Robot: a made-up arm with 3 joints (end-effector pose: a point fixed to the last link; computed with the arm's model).
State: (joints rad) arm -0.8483 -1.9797 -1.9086
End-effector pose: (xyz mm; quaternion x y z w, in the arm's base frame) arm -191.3 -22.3 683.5 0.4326 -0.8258 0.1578 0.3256
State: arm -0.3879 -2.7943 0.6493
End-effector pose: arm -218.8 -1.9 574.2 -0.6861 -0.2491 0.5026 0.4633
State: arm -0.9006 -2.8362 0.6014
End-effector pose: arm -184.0 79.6 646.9 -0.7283 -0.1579 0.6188 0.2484
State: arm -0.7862 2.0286 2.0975
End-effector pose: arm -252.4 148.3 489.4 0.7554 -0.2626 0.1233 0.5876
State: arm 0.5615 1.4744 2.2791
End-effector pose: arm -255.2 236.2 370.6 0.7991 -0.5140 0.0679 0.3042
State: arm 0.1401 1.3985 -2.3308
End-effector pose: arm -270.8 196.1 319.0 0.1595 -0.3959 0.7442 0.5138
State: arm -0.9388 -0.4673 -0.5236
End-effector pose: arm -181.6 -125.2 536.4 0.2308 -0.7079 -0.1760 0.6439
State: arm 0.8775 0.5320 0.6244
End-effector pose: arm -216.2 280.3 246.1 0.7820 -0.3041 -0.5171 0.1691
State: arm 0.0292 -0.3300 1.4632
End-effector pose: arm -259.7 -7.4 224.7 0.2293 -0.3168 0.1220 0.9122
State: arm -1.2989 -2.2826 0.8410
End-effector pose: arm -139.1 99.8 716.9 -0.7327 -0.0918 0.6136 0.2797
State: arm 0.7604 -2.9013 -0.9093
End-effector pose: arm -289.5 40.1 382.4 -0.0104 -0.8823 0.0147 0.4704
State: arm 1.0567 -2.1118 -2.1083
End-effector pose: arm -325.9 53.9 220.7 -0.3033 0.7483 0.5215 0.2759
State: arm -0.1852 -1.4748 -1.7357
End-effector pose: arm -256.6 -145.4 447.4 0.4071 -0.8525 -0.3076 0.1139
